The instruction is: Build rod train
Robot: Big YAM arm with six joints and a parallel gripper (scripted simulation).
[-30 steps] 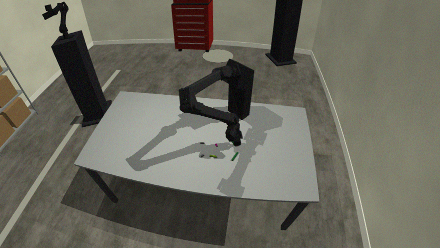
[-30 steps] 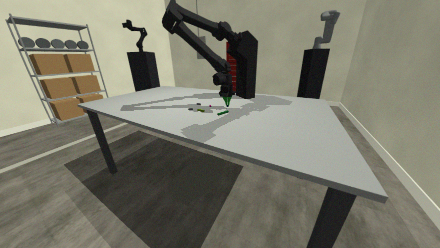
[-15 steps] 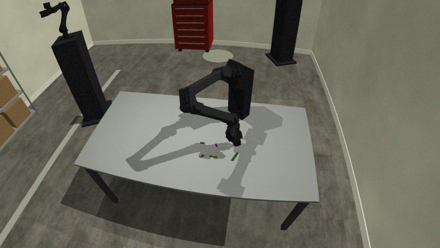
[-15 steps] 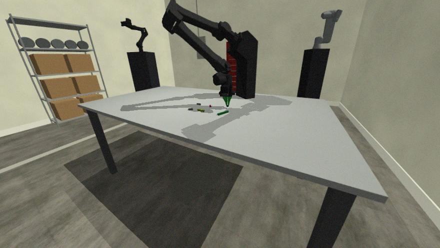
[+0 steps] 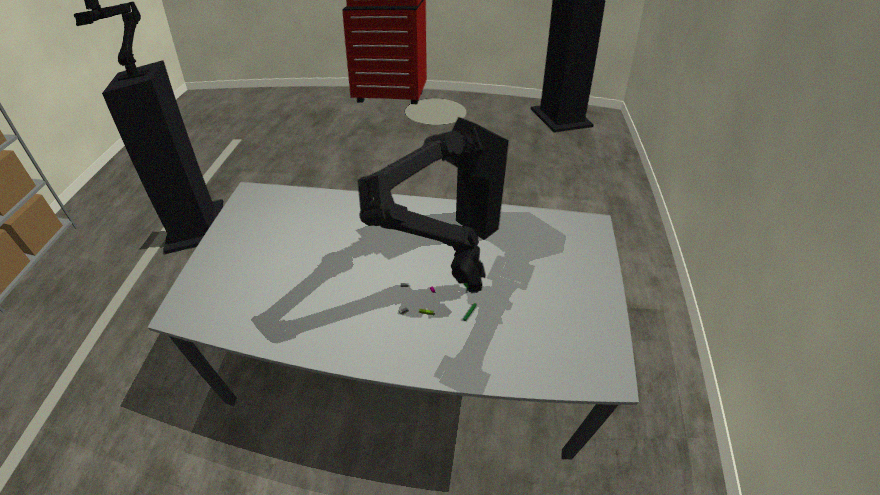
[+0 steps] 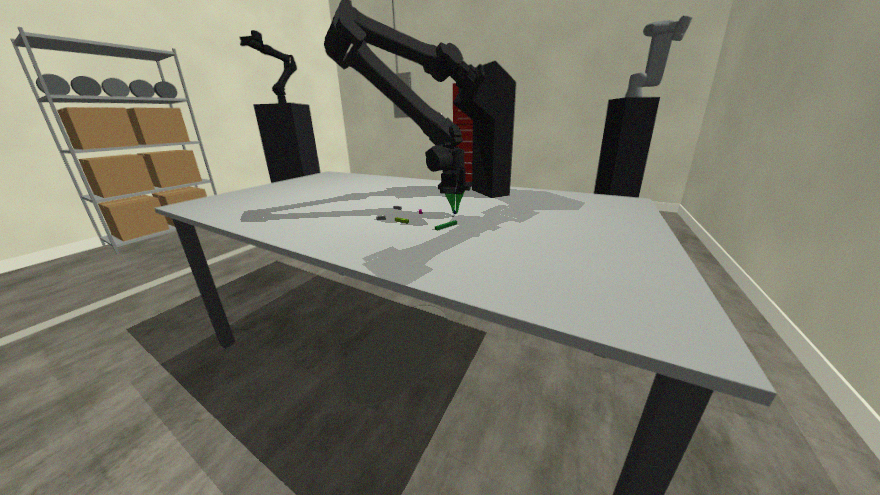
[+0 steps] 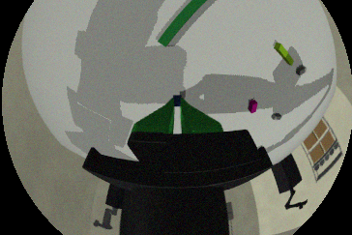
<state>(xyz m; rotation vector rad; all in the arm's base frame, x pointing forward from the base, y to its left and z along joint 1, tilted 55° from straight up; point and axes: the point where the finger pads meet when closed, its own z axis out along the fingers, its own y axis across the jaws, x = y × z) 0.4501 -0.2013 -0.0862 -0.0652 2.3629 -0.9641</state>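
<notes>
My hand is 100 mm short of the green rod, 30 mm to the left of it and 10 mm above it. Round my hand: magenta rod (40 mm behind, 120 mm to the right, 10 mm below); lime rod (50 mm ahead, 170 mm to the right, 10 mm below); blue rod (right at my hand).
</notes>
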